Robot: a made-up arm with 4 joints. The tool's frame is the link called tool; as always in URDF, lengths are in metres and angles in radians.
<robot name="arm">
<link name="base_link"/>
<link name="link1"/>
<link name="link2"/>
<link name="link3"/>
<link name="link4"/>
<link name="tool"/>
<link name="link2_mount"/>
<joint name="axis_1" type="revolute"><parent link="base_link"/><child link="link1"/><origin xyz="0 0 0.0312" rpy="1.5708 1.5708 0"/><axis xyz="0 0 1"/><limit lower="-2.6" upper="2.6" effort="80" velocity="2.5"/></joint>
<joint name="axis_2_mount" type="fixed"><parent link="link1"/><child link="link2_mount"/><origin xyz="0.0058 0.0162 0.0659"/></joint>
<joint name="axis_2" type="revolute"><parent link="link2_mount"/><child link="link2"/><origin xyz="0.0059 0.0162 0.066" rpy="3.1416 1.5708 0"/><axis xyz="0 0 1"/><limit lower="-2.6" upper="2.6" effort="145" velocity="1.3"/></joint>
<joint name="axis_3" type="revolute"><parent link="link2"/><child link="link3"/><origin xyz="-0.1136 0.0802 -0.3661" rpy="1.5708 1.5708 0"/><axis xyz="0 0 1"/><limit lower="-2.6" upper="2.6" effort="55" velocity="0.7"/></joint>
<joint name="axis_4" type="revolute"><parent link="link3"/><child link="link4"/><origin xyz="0.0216 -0.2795 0.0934" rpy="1.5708 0 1.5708"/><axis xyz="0 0 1"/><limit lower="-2.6" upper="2.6" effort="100" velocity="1.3"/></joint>
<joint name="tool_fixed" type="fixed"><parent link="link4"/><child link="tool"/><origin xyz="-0.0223 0.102 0.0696" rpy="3.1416 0 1.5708"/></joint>
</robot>
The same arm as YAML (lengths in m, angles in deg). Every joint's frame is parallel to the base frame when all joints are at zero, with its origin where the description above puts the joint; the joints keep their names.
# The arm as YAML. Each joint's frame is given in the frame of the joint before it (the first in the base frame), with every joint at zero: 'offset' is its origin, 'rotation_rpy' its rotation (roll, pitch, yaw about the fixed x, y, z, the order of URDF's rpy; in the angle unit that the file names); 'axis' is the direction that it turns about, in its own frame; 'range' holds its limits. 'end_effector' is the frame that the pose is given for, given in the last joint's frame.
length_unit: m
angle_unit: deg
chain:
  - id: axis_1
    offset: [0.0, 0.0, 0.0312]
    rotation_rpy: [0.0, 0.0, 0.0]
    axis: "-y"
    range: [-148.97, 148.97]
  - id: axis_2
    offset: [0.0324, -0.1319, -0.0117]
    rotation_rpy: [0.0, 0.0, 0.0]
    axis: "+z"
    range: [-148.97, 148.97]
  - id: axis_3
    offset: [-0.0802, -0.1136, -0.3661]
    rotation_rpy: [0.0, 0.0, 0.0]
    axis: "+x"
    range: [-148.97, 148.97]
  - id: axis_4
    offset: [0.0934, -0.2795, -0.0216]
    rotation_rpy: [0.0, 0.0, 0.0]
    axis: "-z"
    range: [-148.97, 148.97]
end_effector:
  offset: [0.102, -0.0223, -0.0696]
  rotation_rpy: [0.0, 0.0, 0.0]

